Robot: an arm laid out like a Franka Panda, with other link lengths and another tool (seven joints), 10 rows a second.
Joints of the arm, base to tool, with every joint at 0 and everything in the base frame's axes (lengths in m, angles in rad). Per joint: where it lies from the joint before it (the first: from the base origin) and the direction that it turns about. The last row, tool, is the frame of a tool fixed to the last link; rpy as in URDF.
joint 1: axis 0 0 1 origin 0.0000 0.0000 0.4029
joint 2: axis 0 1 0 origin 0.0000 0.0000 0.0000
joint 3: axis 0 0 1 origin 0.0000 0.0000 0.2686
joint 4: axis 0 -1 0 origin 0.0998 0.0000 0.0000
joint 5: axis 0 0 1 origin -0.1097 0.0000 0.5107
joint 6: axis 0 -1 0 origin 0.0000 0.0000 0.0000
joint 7: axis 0 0 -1 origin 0.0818 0.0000 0.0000
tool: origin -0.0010 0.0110 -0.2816 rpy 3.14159 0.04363 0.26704
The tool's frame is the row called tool.
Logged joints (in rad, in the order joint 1, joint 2, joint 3, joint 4, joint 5, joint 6, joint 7), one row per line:
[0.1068 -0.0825 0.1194 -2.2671 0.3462 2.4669 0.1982]
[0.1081 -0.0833 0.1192 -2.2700 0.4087 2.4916 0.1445]
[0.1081 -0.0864 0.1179 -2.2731 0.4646 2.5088 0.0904]
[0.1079 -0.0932 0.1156 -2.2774 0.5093 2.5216 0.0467]
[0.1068 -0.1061 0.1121 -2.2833 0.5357 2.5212 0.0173]
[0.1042 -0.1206 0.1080 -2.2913 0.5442 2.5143 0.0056]
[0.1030 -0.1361 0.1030 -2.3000 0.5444 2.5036 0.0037]
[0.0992 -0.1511 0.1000 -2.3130 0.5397 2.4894 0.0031]
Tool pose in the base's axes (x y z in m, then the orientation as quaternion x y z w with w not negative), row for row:
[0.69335 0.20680 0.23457 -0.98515 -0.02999 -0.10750 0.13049]
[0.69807 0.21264 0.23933 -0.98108 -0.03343 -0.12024 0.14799]
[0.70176 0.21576 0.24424 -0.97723 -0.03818 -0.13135 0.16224]
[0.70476 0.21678 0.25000 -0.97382 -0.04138 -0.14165 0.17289]
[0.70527 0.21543 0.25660 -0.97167 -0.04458 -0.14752 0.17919]
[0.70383 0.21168 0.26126 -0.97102 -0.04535 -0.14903 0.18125]
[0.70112 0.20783 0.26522 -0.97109 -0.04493 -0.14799 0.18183]
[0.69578 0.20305 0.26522 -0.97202 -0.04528 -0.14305 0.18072]
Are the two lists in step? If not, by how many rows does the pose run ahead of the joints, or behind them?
They are in step.
